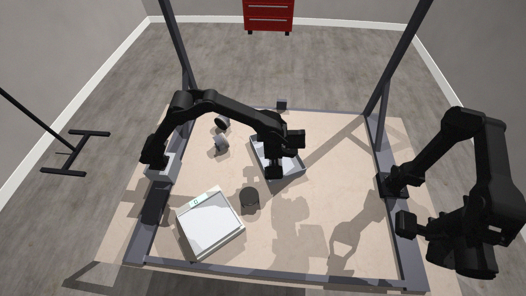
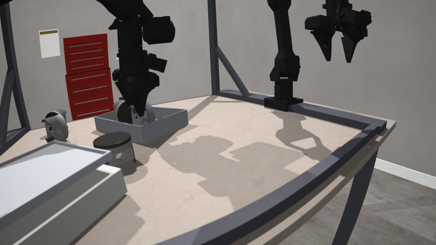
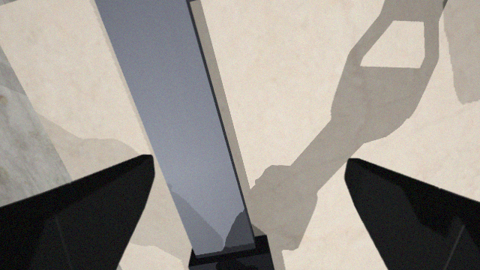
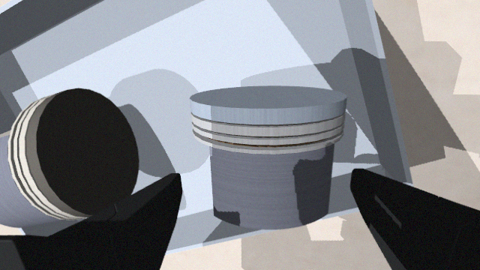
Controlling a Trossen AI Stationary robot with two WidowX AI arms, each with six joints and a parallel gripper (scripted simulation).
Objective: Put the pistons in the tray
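Note:
My right hand is 8 cm above the steel parts tray, 7 cm past it and 1 cm to the right of it. Also, from my right hand: scale pan: 24 cm ahead, 20 cm to the right, 4 cm below; then scale: 23 cm ahead, 21 cm to the right, 6 cm below.

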